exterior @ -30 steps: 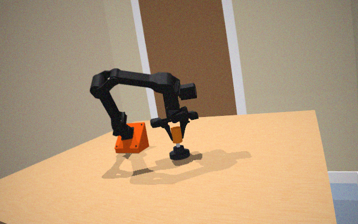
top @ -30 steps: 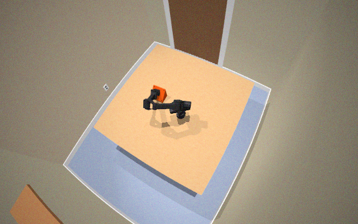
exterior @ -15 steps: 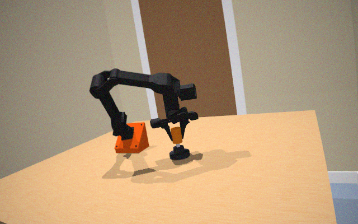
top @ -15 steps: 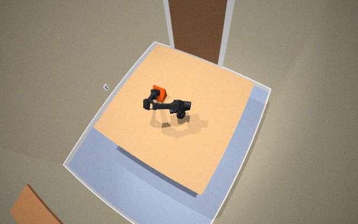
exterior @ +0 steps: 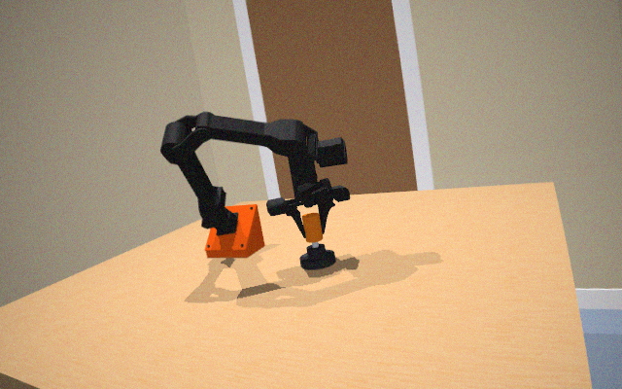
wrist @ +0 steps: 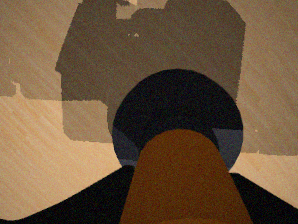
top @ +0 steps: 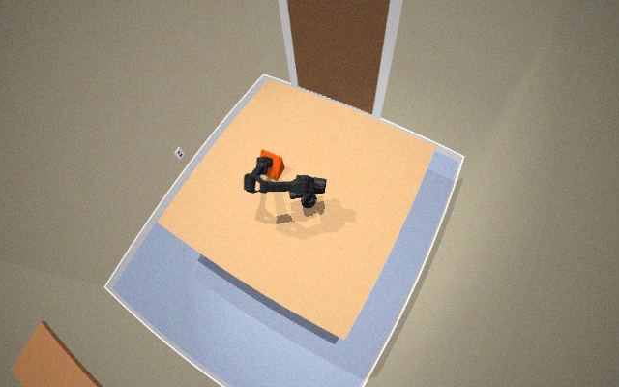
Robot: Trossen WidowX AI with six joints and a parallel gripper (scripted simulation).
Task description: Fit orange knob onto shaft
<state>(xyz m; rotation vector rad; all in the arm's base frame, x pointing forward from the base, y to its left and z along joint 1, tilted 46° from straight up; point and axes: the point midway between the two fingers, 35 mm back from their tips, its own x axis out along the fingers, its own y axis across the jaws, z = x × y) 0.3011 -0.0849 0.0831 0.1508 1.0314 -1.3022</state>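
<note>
Right now my gripper tip is 40 mm above the round pedestal. Also, from my gripper tip: orange knob (30 mm above).
</note>
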